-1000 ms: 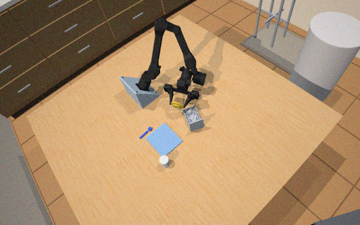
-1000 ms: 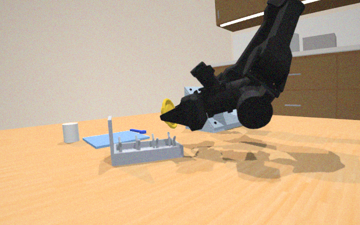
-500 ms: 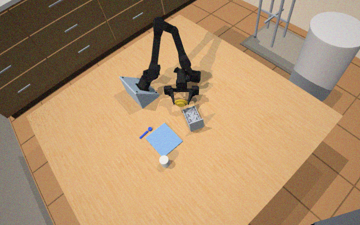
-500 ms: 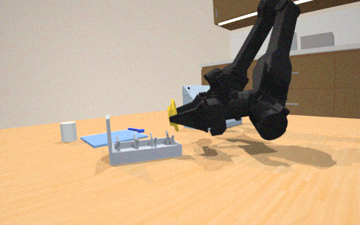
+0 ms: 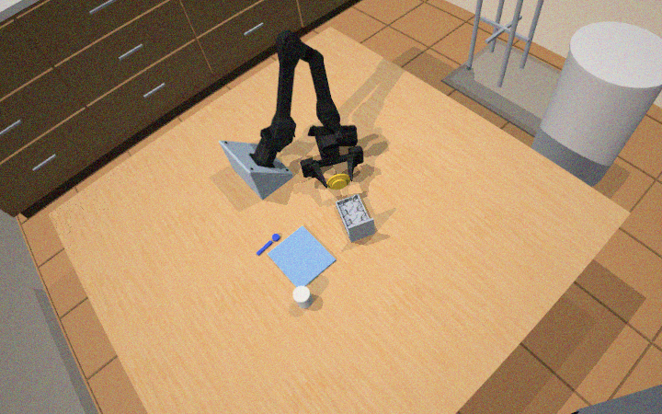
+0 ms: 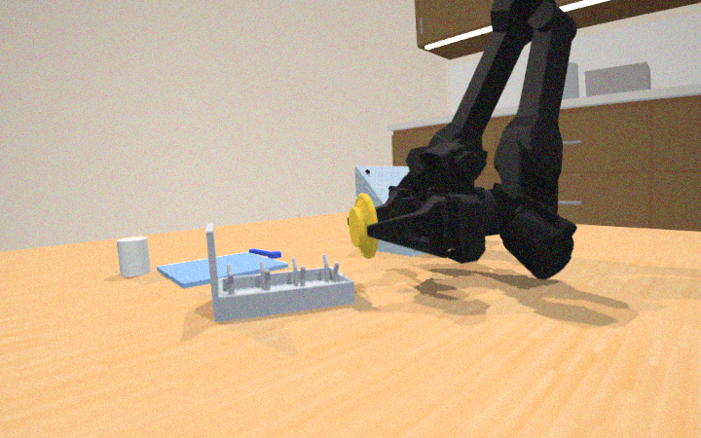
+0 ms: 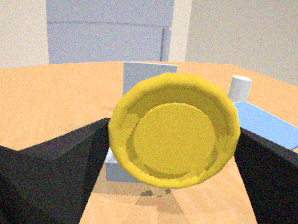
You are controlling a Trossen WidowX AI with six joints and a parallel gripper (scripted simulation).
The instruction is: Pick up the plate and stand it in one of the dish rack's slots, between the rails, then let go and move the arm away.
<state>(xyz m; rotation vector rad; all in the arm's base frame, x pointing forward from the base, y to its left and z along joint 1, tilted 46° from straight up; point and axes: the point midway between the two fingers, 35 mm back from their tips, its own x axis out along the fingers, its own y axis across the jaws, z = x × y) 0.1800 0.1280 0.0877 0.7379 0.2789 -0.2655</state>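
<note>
Right now my gripper tip is 9 cm short of the grey dish rack, 1 cm to the left of it and 5 cm above it. The rest, counted from my gripper tip: yellow plate 1 cm behind; then light blue mat 10 cm ahead, 20 cm to the right, 7 cm below; then blue spoon 25 cm to the right, 6 cm below.
</note>
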